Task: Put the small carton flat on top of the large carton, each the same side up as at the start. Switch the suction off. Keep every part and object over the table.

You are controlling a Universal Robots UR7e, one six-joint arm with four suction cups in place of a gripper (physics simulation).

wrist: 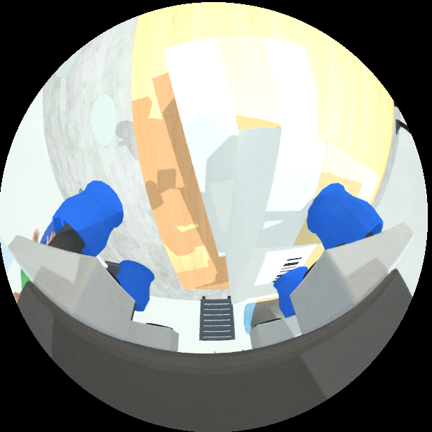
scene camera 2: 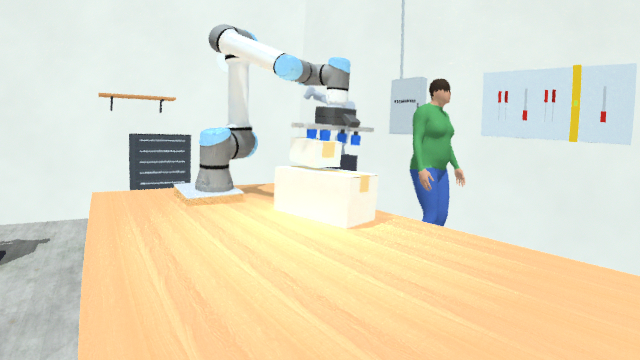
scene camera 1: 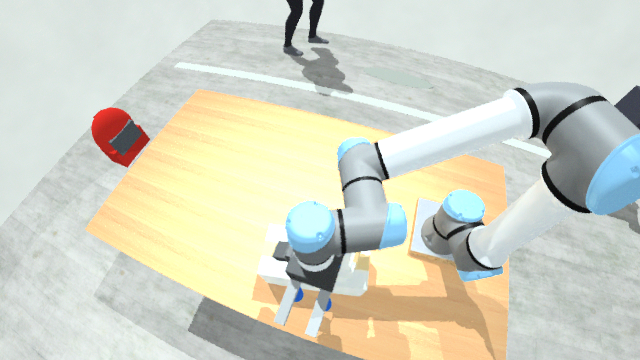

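Observation:
The small carton, pale with tan tape, hangs about level below the left pair of blue cups in scene camera 2. My suction gripper holds it by those cups; the other pair has no carton under it. The large carton stands flat on the table, directly below the small carton. The small carton's underside is very close to the large carton's top; whether they touch is unclear. In scene camera 1 the arm hides most of the small carton.
The wooden table also carries the arm's base plate. A red welding mask shows past the table's far left edge. A person in green stands behind the table. A dark drawer cabinet stands by the wall.

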